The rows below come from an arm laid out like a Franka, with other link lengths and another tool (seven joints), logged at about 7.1 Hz.
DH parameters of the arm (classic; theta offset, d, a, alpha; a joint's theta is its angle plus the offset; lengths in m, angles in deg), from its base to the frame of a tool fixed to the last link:
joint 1: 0 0.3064 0 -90
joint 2: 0 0 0 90
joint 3: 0 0.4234 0.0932 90
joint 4: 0 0 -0.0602 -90
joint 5: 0 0.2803 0 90
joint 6: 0 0 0.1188 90
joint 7: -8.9 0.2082 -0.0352 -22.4
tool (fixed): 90 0.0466 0 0
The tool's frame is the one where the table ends.
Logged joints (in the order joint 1, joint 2, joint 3, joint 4, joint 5, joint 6, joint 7), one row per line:
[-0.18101, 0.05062, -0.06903, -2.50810, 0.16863, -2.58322, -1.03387]
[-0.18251, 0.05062, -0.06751, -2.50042, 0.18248, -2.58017, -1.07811]
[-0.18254, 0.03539, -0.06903, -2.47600, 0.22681, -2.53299, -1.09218]
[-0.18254, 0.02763, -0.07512, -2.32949, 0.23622, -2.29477, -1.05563]
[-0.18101, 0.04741, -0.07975, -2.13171, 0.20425, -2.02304, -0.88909]
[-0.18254, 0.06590, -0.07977, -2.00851, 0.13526, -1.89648, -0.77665]
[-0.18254, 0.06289, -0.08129, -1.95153, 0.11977, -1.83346, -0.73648]
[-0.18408, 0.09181, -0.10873, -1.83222, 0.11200, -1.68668, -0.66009]
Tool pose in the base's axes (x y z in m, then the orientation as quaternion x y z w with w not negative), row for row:
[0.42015, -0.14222, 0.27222, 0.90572, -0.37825, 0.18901, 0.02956]
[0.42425, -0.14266, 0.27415, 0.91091, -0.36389, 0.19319, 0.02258]
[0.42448, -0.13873, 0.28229, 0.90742, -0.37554, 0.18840, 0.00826]
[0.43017, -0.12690, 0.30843, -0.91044, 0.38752, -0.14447, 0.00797]
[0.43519, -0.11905, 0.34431, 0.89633, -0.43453, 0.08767, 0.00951]
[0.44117, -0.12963, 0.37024, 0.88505, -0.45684, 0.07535, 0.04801]
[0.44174, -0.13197, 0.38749, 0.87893, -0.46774, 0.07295, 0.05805]
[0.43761, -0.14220, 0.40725, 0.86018, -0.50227, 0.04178, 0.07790]
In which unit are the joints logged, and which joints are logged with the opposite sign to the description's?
The joints are logged in radians. Opposite sign: joint 6.
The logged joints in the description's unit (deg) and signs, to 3 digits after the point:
[-10.371, 2.900, -3.955, -143.704, 9.662, 148.008, -59.236]
[-10.457, 2.900, -3.868, -143.264, 10.455, 147.833, -61.771]
[-10.459, 2.028, -3.955, -141.864, 12.995, 145.130, -62.577]
[-10.459, 1.583, -4.304, -133.470, 13.534, 131.481, -60.483]
[-10.371, 2.716, -4.569, -122.138, 11.703, 115.912, -50.941]
[-10.459, 3.776, -4.570, -115.079, 7.750, 108.660, -44.499]
[-10.459, 3.603, -4.658, -111.814, 6.862, 105.050, -42.197]
[-10.547, 5.260, -6.230, -104.978, 6.417, 96.640, -37.820]

